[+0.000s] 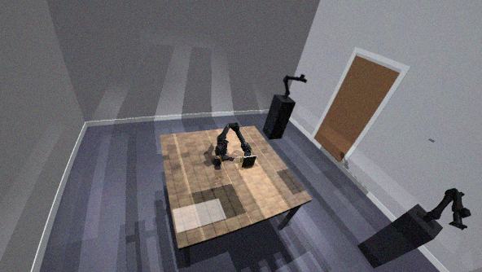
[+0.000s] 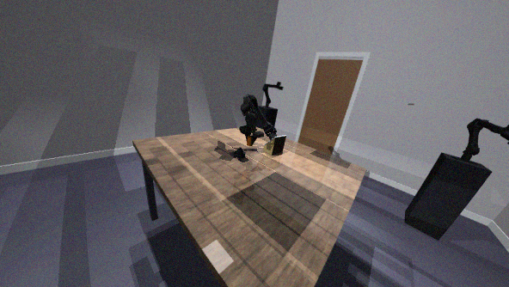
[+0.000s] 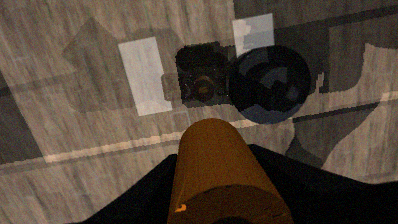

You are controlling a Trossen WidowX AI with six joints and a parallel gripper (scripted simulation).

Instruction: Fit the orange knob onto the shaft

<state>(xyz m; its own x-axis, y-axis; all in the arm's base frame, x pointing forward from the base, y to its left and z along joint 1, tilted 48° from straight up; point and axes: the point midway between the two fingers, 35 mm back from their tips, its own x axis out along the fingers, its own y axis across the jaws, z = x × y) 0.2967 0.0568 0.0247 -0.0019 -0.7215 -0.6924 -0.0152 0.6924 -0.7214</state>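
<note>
Right now my gripper tip is 20 mm short of the round pedestal, 70 mm to the left of it and 80 mm above it. Also, from my gripper tip: orange knob: 20 mm above.
</note>
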